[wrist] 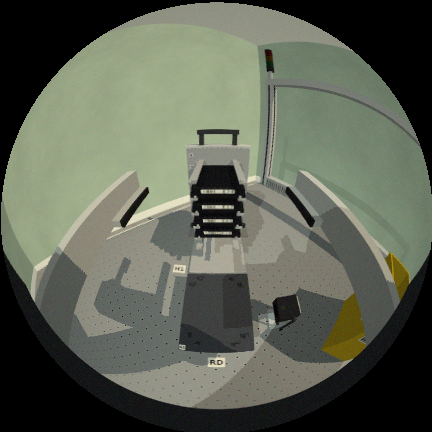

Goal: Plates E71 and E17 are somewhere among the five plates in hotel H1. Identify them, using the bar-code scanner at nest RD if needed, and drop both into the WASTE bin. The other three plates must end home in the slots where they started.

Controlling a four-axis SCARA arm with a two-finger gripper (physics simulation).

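Frame: origin at the arm's base, x right, y ahead, z up, level; metres.
Seen in the pictures: gripper, between the fingertips: (216,176).
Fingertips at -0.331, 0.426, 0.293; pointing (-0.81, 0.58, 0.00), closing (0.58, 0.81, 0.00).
Note:
Pixels of each thing's middle, then the offset from my fingertips to it, as dx, dy, dz. "pt": a spot on its surface instead. Level surfaces: height alone.
- Hotel H1, a spot on its surface: (243,154) pt -0.149, +0.180, -0.032
- Nest RD, middle of its body: (216,314) +0.019, -0.014, -0.246
- bar-code scanner, middle of its body: (280,312) +0.102, +0.078, -0.239
- yellow WASTE bin, middle of its body: (372,315) +0.315, +0.177, -0.181
- black handle, a spot on its surface: (218,132) pt -0.189, +0.141, +0.016
- signal tower, middle of its body: (269,61) -0.374, +0.598, +0.460
- grey frame post, middle of its body: (269,134) -0.374, +0.598, -0.003
- perforated deck, height of its surface: dz -0.280
Hotel H1 (243,154) stands ahead in the middle of the wrist view, its label on the floor in front. Several black plates (217,177) are stacked in it, with four white label strips facing me, too small to read surely. My gripper (216,176) is open and empty, its fingers wide apart at left and right, with the hotel beyond them. Nest RD (202,310) is a dark flat base in front of the hotel, with no plate on it. The bar-code scanner (286,308) is a small black box at its right. The yellow WASTE bin (345,330) is partly hidden behind the right finger.
A black handle (218,132) tops the hotel. A signal tower (269,60) and a grey frame post (270,130) stand at the back right. Green walls (125,100) rise behind the perforated deck (240,380).

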